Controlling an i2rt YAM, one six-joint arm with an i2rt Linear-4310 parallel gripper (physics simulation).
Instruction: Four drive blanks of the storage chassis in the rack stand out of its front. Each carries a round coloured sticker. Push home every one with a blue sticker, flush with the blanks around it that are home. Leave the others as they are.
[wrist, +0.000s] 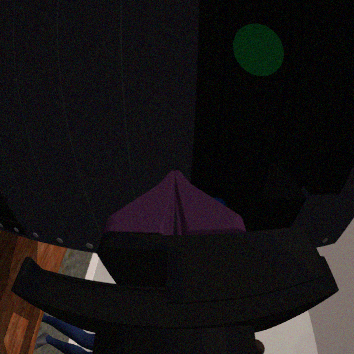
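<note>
The front of the storage chassis (90, 100) is very dark and fills the upper part of the wrist view, with thin seams at the left and a black area at the right. A green sticker (258, 50) shows at the upper right. A small sliver of a blue sticker (219, 201) shows just right of the purple fingertips, which hide most of it. My gripper (174, 177) is shut and empty, its tips in front of the dark chassis, left of the blue sticker. The edges of the blanks are too dark to tell, and contact is unclear.
A dark edge strip with small round holes (60, 240) runs along the lower left of the chassis. A dark bracket-like part (322, 215) is at the right. A wooden surface (20, 270) and blue rod-like shapes (70, 330) show at the lower left. A pale surface (337, 310) is at the lower right.
</note>
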